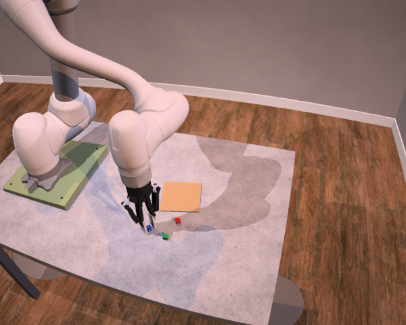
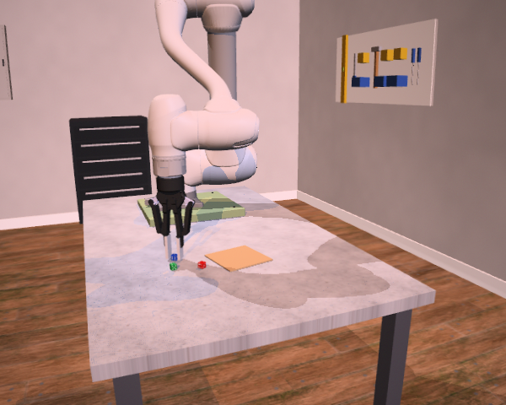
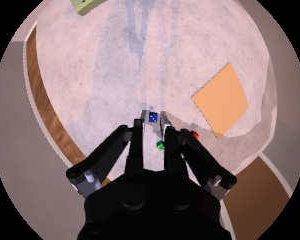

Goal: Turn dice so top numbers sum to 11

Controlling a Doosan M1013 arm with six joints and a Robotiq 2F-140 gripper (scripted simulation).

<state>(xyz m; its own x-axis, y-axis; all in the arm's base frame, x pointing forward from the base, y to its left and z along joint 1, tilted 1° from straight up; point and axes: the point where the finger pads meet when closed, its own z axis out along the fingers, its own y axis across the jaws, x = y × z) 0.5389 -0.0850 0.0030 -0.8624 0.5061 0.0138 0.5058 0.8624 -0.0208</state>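
Right now the blue die is 30 mm below my hand. Round my hand: red die: 80 mm ahead, 60 mm to the left, 30 mm below; then orange mat: 170 mm to the left, 40 mm below, 40 mm ahead; then green die: 70 mm ahead, 30 mm below, 10 mm to the right.
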